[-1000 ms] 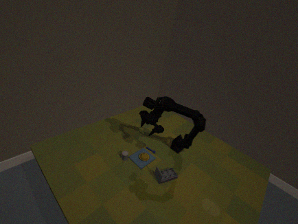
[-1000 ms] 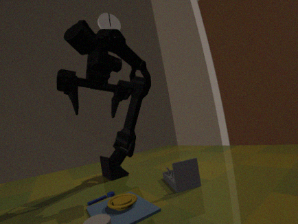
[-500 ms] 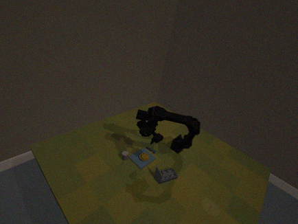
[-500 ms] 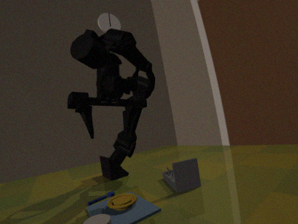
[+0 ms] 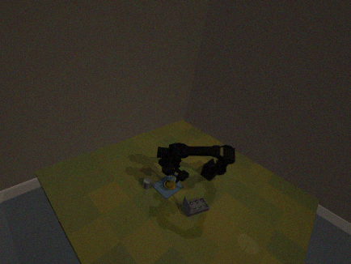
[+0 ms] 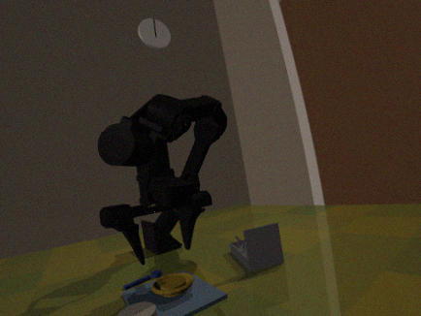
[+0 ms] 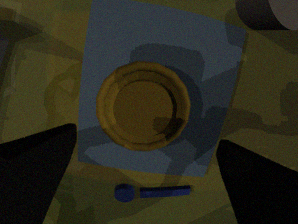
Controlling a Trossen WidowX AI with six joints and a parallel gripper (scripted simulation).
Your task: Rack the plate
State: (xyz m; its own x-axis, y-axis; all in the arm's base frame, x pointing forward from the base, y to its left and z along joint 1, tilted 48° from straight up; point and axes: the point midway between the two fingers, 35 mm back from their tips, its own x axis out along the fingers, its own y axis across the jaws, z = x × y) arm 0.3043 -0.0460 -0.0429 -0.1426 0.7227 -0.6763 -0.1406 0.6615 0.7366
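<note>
The yellow plate lies 50 mm below my gripper tip. From my gripper tip the other things lie so: grey dish rack 200 mm to the left, 40 mm below, 30 mm behind; blue mat 60 mm below, 10 mm to the right, 10 mm ahead.
</note>
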